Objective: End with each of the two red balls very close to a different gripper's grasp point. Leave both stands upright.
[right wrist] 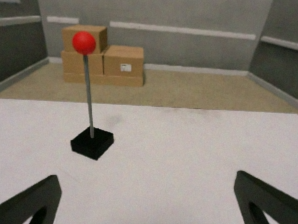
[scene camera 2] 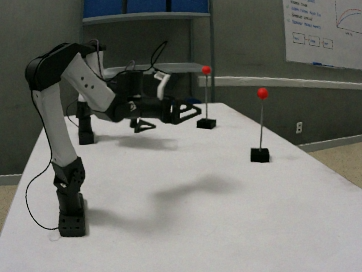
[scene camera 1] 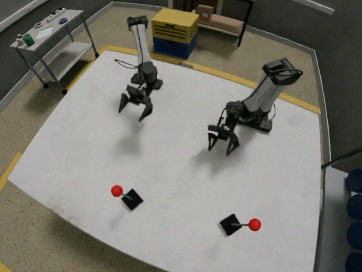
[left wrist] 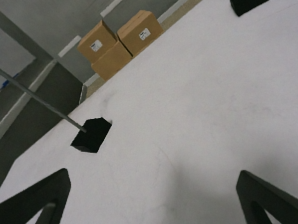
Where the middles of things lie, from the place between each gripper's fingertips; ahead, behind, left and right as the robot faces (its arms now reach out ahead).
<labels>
Now: right hand (scene camera 2: 196, 109) 28 cm short of the black stand (right wrist: 93, 146), 12 cm to the right of it and 9 cm above it.
Right now my left hand is 33 cm short of the black stand, 26 cm to the left of it and 2 cm below it.
</labels>
